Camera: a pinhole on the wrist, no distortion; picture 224 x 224 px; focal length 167.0 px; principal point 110.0 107.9 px. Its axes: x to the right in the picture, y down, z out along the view. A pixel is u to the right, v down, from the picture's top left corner.
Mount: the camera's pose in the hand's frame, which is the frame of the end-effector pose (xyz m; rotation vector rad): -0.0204 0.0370 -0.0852 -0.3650 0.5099 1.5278
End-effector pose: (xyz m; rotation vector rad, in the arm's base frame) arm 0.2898 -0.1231 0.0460 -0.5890 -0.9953 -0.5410
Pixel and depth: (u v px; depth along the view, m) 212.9 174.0 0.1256
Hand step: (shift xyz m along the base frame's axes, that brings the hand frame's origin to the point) 0.0951 0.1214 -0.0959
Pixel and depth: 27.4 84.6 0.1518
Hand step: -0.0069 0.0905 0.0368
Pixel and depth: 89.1 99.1 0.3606
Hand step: -0.0080 0.2949 0.0891
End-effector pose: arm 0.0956 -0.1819 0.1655 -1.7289 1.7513 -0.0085
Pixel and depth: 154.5 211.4 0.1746
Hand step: -0.1419 0.1435 -0.0624
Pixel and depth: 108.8 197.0 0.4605
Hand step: -0.1257 0.3783 -0.2808
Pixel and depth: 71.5 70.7 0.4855
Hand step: 0.0084 0.0699 -0.4374
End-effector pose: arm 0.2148 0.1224 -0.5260 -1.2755 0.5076 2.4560
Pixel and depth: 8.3 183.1 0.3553
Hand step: -0.1862 0.0982 0.3098
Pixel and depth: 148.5 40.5 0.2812
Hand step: -0.2447 -0.1475 0.0007
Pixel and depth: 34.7 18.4 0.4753
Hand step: -0.4875 0.1292 0.0021
